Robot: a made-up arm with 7 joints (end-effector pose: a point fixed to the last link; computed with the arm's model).
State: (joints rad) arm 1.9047 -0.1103 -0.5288 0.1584 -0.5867 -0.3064 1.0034
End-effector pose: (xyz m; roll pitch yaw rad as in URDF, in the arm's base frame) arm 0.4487 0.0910 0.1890 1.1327 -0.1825 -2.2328
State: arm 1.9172 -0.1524 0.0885 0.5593 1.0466 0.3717 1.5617
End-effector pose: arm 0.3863 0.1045 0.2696 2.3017 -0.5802 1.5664
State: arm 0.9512 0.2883 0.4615 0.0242 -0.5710 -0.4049 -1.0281
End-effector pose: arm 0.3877 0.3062 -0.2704 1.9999 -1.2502 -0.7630
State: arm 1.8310 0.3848 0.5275 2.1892 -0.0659 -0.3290 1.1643
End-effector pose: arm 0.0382 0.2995 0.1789 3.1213 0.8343 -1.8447
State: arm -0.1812 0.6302 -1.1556 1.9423 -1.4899 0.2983 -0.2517
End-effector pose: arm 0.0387 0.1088 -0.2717 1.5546 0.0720 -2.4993
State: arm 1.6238 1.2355 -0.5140 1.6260 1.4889 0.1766 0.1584
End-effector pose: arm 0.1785 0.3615 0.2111 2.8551 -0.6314 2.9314
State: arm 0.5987 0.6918 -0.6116 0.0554 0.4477 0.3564 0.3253
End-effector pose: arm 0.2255 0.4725 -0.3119 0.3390 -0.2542 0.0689
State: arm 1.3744 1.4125 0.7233 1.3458 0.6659 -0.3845 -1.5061
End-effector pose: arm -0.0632 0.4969 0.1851 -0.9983 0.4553 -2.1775
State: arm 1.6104 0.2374 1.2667 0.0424 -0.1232 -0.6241 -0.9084
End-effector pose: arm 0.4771 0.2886 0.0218 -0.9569 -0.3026 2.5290
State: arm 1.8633 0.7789 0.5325 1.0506 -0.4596 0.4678 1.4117
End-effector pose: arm 0.1386 0.5011 0.2225 2.5850 -0.8253 -2.7033
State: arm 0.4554 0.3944 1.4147 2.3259 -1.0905 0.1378 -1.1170
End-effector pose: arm 0.0374 0.3570 -0.0168 -2.1637 -0.6454 -0.6526
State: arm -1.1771 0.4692 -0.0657 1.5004 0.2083 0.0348 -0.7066
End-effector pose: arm -0.1473 0.2758 -0.3108 0.7615 -0.2626 -0.2748
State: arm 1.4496 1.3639 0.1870 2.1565 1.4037 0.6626 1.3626
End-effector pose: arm 0.0154 0.3021 0.1892 1.1873 -0.4083 -2.8475
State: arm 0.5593 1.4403 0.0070 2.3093 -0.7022 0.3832 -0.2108
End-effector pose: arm 0.1519 0.2689 0.0802 2.7848 0.5505 -1.4576
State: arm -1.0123 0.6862 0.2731 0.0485 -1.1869 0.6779 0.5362
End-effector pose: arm -0.3164 0.4784 -0.2105 -2.4110 1.0829 -2.9637
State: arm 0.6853 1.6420 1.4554 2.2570 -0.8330 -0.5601 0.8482
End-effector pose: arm -0.1016 0.2659 0.1569 -3.0089 0.3214 -0.0467
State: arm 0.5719 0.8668 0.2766 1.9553 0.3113 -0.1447 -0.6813
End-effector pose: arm 0.2109 0.3350 0.0539 -2.8542 -0.2518 -2.5727
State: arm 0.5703 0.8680 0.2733 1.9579 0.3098 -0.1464 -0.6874
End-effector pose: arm 0.2110 0.3342 0.0536 -2.8531 -0.2497 -2.5731
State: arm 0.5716 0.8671 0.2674 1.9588 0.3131 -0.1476 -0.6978
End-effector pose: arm 0.2116 0.3332 0.0532 -2.8445 -0.2511 -2.5801
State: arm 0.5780 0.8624 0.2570 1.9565 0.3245 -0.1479 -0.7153
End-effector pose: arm 0.2134 0.3318 0.0527 -2.8226 -0.2586 -2.5980
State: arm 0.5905 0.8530 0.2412 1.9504 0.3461 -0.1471 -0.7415
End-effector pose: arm 0.2166 0.3301 0.0521 -2.7845 -0.2733 -2.6300
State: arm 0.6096 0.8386 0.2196 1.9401 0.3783 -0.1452 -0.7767
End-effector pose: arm 0.2212 0.3277 0.0515 -2.7288 -0.2946 -2.6774
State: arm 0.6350 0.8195 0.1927 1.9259 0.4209 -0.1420 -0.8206
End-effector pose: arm 0.2271 0.3246 0.0511 -2.6556 -0.3211 -2.7404
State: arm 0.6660 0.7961 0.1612 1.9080 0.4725 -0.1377 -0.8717
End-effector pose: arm 0.2343 0.3206 0.0509 -2.5667 -0.3503 -2.8183
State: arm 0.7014 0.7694 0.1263 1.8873 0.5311 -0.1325 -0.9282
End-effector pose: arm 0.2425 0.3156 0.0513 -2.4657 -0.3792 -2.9090
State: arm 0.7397 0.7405 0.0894 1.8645 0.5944 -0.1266 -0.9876
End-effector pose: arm 0.2512 0.3097 0.0523 -2.3569 -0.4055 -3.0092
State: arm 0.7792 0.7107 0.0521 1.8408 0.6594 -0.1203 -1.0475
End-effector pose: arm 0.2600 0.3030 0.0540 -2.2459 -0.4272 -3.1142
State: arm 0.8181 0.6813 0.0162 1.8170 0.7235 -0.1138 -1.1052
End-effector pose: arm 0.2685 0.2958 0.0562 -2.1381 -0.4437 3.0643
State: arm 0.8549 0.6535 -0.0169 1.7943 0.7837 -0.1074 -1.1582
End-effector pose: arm 0.2763 0.2886 0.0590 -2.0390 -0.4551 2.9652
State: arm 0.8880 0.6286 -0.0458 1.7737 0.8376 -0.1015 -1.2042
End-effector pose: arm 0.2830 0.2817 0.0620 -1.9529 -0.4620 2.8766
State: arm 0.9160 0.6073 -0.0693 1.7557 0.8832 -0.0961 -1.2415
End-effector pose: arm 0.2885 0.2758 0.0648 -1.8822 -0.4659 2.8017
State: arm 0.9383 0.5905 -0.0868 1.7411 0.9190 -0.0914 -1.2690
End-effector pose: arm 0.2927 0.2711 0.0674 -1.8289 -0.4675 2.7434
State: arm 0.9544 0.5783 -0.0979 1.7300 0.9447 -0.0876 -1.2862
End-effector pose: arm 0.2956 0.2679 0.0695 -1.7927 -0.4676 2.7020
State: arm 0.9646 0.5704 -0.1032 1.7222 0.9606 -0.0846 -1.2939
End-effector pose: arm 0.2974 0.2663 0.0709 -1.7720 -0.4671 2.6765
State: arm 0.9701 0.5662 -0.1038 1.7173 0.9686 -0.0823 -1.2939
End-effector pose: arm 0.2983 0.2659 0.0718 -1.7640 -0.4660 2.6641
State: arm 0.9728 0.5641 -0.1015 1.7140 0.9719 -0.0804 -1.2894
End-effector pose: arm 0.2987 0.2663 0.0725 -1.7630 -0.4648 2.6593
